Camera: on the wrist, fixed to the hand. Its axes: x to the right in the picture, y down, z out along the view.
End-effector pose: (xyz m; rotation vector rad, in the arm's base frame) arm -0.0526 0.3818 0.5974 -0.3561 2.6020 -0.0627
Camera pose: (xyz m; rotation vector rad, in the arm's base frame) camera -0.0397 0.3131 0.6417 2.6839 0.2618 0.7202
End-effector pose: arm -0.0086 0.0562 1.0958 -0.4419 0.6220 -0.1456
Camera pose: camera -0.0399 -0.0188 1.1117 0.8889 0.2011 2.7464
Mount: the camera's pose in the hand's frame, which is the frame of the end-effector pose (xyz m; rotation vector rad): -0.0140 -0.0743 -0.0337 0.0573 -0.4859 3.0975
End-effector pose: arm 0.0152 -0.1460 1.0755 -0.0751 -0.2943 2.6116
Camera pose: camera 0.0668 -0.0833 1.0591 -0.0941 -0.0107 -0.5248
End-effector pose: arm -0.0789 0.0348 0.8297 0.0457 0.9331 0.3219
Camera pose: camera -0.0947 -0.0433 0.8073 -1.4419 0.4603 -2.5661
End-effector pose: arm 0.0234 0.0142 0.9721 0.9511 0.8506 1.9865
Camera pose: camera 0.0269 0.0308 0.8911 -1.0106 0.9093 -0.6938
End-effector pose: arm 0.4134 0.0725 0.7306 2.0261 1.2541 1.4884
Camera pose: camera 0.3488 0.0952 0.6840 -1.2818 1.7654 -0.1145
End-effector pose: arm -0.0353 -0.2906 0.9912 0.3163 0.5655 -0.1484
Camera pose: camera -0.0806 -0.3486 0.9532 0.8224 -0.8803 2.6505
